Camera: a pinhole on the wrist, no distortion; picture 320 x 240 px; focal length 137.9 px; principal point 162.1 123.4 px. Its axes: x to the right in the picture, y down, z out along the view. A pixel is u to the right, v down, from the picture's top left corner.
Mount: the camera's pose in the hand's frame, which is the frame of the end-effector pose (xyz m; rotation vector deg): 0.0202 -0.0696 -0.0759 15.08 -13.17 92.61
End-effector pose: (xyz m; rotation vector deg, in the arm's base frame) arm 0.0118 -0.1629 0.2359 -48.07 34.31 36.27
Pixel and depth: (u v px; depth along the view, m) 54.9 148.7 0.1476
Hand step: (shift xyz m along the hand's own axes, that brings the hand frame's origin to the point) 0.0039 -0.2254 0.0297
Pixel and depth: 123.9 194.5 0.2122
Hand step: -0.0794 -0.1971 0.1093
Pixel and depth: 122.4 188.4 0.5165
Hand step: -0.1991 -0.3838 0.3728
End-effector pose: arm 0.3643 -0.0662 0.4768 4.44 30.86 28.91
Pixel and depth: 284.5 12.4 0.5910
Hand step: 0.4836 0.2776 0.6421
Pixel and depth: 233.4 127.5 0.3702
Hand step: 0.0097 -0.0016 0.3353
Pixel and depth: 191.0 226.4 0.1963
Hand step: -0.1225 -0.0996 0.1252
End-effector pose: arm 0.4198 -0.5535 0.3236 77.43 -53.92 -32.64
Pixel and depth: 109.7 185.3 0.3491
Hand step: -0.1184 -0.3121 0.2174
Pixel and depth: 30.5 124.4 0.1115
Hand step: 0.0286 -0.2048 -0.0024
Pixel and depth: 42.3 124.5 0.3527
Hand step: 0.0449 -0.4687 0.1657
